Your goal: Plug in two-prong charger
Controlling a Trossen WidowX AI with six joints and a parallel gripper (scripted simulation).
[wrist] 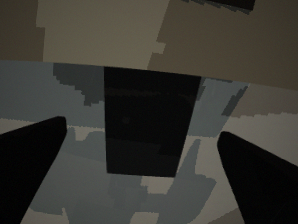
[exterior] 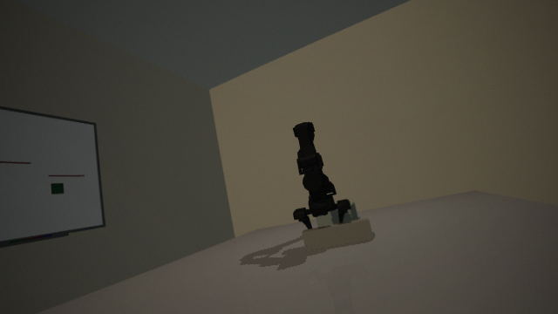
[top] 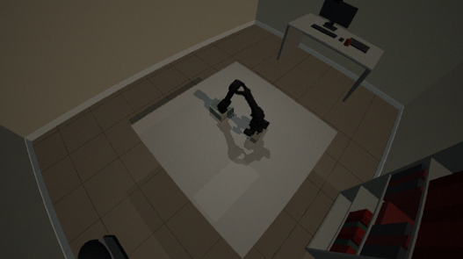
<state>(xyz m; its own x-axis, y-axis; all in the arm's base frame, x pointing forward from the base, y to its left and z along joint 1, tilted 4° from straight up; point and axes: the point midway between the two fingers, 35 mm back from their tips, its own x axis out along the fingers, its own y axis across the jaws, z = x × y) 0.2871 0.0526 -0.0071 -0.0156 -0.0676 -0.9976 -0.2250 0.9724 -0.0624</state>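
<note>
Now: the dark charger 30 mm ahead of my gripper tip, 10 mm to the left of it and 10 mm above it.
</note>
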